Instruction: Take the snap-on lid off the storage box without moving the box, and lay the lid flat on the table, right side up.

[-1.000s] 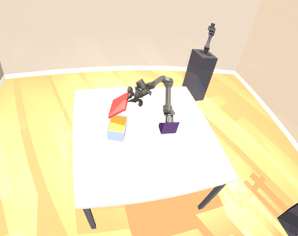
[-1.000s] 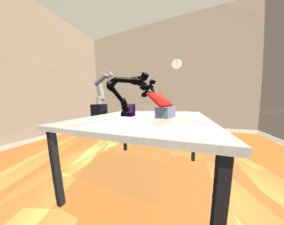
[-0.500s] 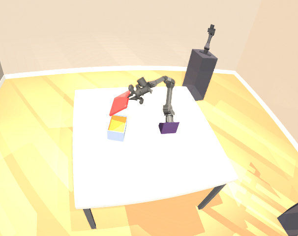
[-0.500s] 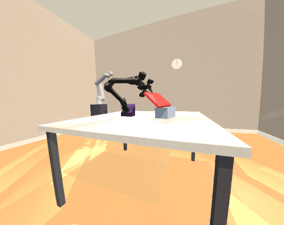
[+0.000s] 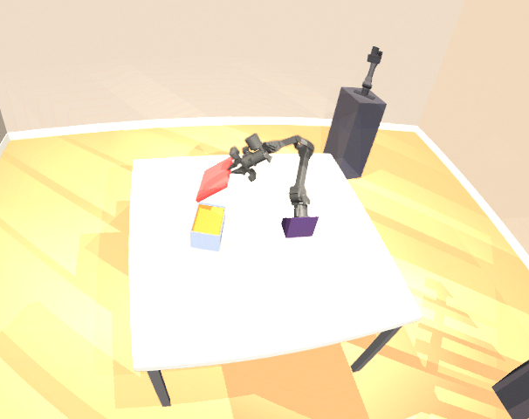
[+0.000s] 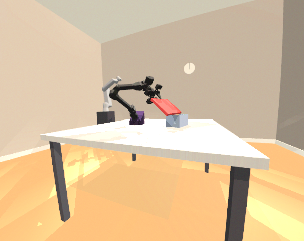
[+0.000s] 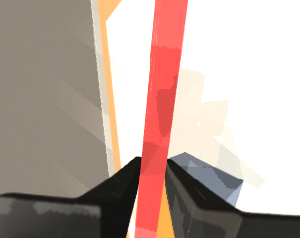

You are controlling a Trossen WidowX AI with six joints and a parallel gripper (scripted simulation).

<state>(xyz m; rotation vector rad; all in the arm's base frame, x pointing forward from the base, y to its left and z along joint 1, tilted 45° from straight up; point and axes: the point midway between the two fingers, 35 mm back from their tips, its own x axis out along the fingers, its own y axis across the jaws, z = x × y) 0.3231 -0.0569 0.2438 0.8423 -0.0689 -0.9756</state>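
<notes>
The red lid lies 60 mm ahead of my gripper tip, 20 mm to the right of it and 50 mm below it. Round my gripper tip: pale blue storage box: 130 mm ahead, 170 mm to the left, 180 mm below.
</notes>
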